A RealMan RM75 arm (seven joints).
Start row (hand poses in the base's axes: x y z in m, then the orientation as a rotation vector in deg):
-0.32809 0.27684 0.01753 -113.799 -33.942 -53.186
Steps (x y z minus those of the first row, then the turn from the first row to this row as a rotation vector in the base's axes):
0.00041 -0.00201 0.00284 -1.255 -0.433 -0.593
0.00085 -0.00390 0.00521 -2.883 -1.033 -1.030
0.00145 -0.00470 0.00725 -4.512 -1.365 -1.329
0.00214 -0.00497 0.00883 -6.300 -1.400 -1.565
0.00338 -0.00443 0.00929 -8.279 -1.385 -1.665
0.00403 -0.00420 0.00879 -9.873 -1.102 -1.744
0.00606 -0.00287 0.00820 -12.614 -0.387 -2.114
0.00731 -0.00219 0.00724 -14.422 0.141 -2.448
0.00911 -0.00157 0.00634 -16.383 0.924 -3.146
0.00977 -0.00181 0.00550 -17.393 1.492 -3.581
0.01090 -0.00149 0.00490 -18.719 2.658 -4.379
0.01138 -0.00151 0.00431 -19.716 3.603 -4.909
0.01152 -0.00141 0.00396 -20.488 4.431 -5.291
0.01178 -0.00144 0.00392 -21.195 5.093 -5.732
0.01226 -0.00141 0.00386 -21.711 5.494 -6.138
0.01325 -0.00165 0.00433 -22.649 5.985 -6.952
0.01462 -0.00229 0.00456 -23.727 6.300 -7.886
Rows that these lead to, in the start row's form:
-0.32768 0.27483 0.02037 -115.036 -34.343 -53.838
-0.32724 0.27294 0.02274 -116.471 -35.203 -54.521
-0.32664 0.27214 0.02478 -117.938 -36.048 -54.835
-0.32595 0.27187 0.02636 -119.626 -36.881 -54.765
-0.32471 0.27241 0.02682 -121.435 -37.932 -54.517
-0.32406 0.27264 0.02632 -122.990 -38.626 -54.013
-0.32203 0.27397 0.02573 -125.855 -39.461 -53.013
-0.32078 0.27465 0.02477 -127.808 -39.887 -52.325
-0.31898 0.27527 0.02387 -130.164 -39.887 -51.535
-0.31832 0.27503 0.02303 -131.472 -39.708 -50.982
-0.31719 0.27535 0.02243 -133.441 -38.982 -49.916
-0.31671 0.27533 0.02184 -134.903 -38.456 -48.979
-0.31657 0.27543 0.02149 -136.046 -38.012 -48.118
-0.31631 0.27540 0.02145 -137.104 -37.568 -47.488
-0.31583 0.27543 0.02139 -137.890 -37.206 -47.170
-0.31484 0.27519 0.02186 -139.280 -36.611 -46.903
-0.31347 0.27455 0.02209 -140.800 -36.075 -46.873

